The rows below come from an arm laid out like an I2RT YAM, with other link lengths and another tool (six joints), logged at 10 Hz.
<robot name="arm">
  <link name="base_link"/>
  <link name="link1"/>
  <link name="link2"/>
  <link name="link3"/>
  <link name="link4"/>
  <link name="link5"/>
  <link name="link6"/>
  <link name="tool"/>
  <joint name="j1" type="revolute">
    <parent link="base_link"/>
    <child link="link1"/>
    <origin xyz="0 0 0.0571" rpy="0 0 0"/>
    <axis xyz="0 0 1"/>
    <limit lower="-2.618" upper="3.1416"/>
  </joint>
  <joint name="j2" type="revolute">
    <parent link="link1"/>
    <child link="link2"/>
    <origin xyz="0.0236 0.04 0.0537" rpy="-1.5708 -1.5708 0"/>
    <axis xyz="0 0 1"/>
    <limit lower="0" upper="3.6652"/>
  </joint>
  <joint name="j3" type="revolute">
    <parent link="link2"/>
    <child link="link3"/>
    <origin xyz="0 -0.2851 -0.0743" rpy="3.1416 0 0"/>
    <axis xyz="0 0 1"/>
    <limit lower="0" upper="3.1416"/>
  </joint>
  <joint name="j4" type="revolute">
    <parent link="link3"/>
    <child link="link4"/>
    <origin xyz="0.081 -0.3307 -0.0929" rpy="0 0 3.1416"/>
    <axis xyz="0 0 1"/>
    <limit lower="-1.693" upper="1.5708"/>
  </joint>
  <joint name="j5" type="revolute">
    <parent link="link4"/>
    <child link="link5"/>
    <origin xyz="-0.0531 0.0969 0.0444" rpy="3.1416 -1.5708 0"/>
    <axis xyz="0 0 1"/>
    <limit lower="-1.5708" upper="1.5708"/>
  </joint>
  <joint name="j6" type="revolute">
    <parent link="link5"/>
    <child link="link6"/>
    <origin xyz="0 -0.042 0.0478" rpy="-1.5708 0 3.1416"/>
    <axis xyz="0 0 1"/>
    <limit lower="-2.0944" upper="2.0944"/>
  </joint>
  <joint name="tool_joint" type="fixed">
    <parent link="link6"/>
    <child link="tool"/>
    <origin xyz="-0.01 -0.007 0.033" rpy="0.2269 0 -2.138"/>
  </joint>
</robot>
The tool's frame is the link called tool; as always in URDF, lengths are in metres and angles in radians.
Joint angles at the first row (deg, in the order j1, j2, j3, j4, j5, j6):
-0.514, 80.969, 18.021, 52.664, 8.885, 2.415
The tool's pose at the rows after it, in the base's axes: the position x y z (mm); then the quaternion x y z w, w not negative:
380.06 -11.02 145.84 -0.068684 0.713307 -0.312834 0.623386
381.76 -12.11 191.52 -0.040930 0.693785 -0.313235 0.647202
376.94 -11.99 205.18 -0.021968 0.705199 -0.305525 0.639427
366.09 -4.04 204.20 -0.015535 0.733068 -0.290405 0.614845
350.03 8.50 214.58 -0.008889 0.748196 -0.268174 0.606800
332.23 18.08 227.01 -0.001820 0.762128 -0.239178 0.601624
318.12 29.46 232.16 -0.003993 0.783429 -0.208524 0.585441
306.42 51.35 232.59 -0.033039 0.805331 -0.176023 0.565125
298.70 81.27 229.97 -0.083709 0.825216 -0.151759 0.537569
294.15 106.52 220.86 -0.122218 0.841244 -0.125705 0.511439
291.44 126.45 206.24 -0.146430 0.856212 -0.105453 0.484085
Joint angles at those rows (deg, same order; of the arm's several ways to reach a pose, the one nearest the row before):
-0.513, 74.389, 22.042, 43.833, 9.432, 2.721
-0.492, 68.206, 24.797, 38.938, 10.568, 4.360
-0.296, 64.467, 25.868, 32.796, 11.813, 6.918
1.147, 60.510, 25.823, 24.425, 13.212, 9.846
3.354, 54.567, 25.715, 16.383, 14.108, 13.059
4.995, 48.380, 25.955, 8.120, 13.694, 16.644
6.962, 44.598, 26.938, -0.033, 12.863, 20.032
10.938, 43.024, 28.359, -7.159, 11.857, 21.933
16.602, 44.577, 30.807, -13.125, 11.705, 22.371
21.015, 47.289, 32.316, -16.272, 10.764, 23.616
24.316, 50.544, 33.015, -17.738, 10.022, 25.475

